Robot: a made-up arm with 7 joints. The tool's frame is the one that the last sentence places.
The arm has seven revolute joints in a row. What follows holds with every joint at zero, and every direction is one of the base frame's.
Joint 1 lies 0.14 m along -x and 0.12 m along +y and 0.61 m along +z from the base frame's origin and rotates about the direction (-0.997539, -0.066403, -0.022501), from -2.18 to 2.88 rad.
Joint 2 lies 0.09 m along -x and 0.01 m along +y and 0.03 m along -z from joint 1 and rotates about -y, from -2.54 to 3.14 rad.
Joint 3 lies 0.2 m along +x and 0.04 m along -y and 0.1 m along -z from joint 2 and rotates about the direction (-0.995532, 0.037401, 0.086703), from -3.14 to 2.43 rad.
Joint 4 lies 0.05 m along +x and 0.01 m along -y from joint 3 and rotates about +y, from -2.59 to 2.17 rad.
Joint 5 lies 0.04 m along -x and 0.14 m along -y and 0.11 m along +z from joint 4 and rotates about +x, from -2.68 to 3.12 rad.
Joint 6 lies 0.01 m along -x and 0.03 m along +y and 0.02 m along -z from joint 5 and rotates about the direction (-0.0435, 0.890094, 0.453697), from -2.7 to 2.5 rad.
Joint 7 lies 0.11 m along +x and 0.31 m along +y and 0.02 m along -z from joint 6 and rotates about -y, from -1.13 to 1.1 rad.
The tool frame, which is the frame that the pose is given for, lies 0.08 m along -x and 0.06 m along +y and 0.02 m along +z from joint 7; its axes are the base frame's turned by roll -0.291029, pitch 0.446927 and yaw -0.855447 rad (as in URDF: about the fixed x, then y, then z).
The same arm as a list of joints. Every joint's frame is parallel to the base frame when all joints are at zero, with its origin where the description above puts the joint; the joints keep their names.
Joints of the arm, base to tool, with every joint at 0 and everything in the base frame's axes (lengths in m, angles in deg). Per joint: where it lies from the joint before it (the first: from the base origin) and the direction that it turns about. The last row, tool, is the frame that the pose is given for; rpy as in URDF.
joint 1: axis -0.997539 -0.066403 -0.022501 offset -0.14 0.12 0.61
joint 2: axis -y offset -0.09 0.01 -0.03
joint 3: axis -0.995532 0.037401 0.086703 offset 0.2 -0.04 -0.1
joint 4: axis +y offset 0.05 -0.01 0
joint 5: axis +x offset -0.04 -0.14 0.11
joint 6: axis -0.0435 0.890094 0.453697 offset -0.01 0.03 -0.02
joint 7: axis -y offset 0.11 0.31 -0.02
tool: offset -0.08 0.06 0.02 rpy -16.67 25.61 -49.01
Joint limits (deg, base to tool): -124.9..165.01 -145.53..179.91 -179.91..139.23 -148.4..124.33 -153.55..178.76 -154.7..143.24 -64.74..63.03

